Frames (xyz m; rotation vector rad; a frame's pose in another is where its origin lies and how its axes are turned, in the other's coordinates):
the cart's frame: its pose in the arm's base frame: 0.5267 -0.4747 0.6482 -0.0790 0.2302 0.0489
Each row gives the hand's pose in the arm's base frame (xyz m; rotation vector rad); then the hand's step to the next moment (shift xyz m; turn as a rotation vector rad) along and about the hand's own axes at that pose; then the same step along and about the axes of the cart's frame.
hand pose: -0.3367 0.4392 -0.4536 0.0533 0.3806 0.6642
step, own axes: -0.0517 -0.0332 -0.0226 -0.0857 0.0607 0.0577
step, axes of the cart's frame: -0.0252 -0.0569 -0.0202 -0.0959 -0.0026 0.0718
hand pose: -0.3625 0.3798 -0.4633 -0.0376 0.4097 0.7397
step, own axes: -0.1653 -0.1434 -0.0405 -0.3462 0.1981 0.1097
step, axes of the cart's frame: -0.0389 -0.2185 -0.0162 -0.3739 -0.0574 0.1675
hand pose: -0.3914 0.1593 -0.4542 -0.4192 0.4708 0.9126
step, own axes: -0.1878 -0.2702 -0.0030 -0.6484 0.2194 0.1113
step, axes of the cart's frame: 0.0776 -0.2867 0.1416 -0.5900 -0.2418 0.2728
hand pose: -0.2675 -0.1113 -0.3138 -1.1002 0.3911 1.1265
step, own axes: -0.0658 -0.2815 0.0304 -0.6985 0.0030 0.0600
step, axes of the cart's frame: 0.1546 -0.0377 0.2433 -0.4471 -0.3325 0.4255
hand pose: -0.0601 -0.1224 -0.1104 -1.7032 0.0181 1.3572
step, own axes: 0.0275 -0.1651 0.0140 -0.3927 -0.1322 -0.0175
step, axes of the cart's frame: 0.0692 0.1055 0.1108 -0.1629 -0.1564 0.3479
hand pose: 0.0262 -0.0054 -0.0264 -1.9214 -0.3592 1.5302
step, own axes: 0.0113 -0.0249 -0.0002 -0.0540 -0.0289 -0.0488
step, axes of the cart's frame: 0.0069 0.0241 0.0108 0.0190 -0.0315 0.0692
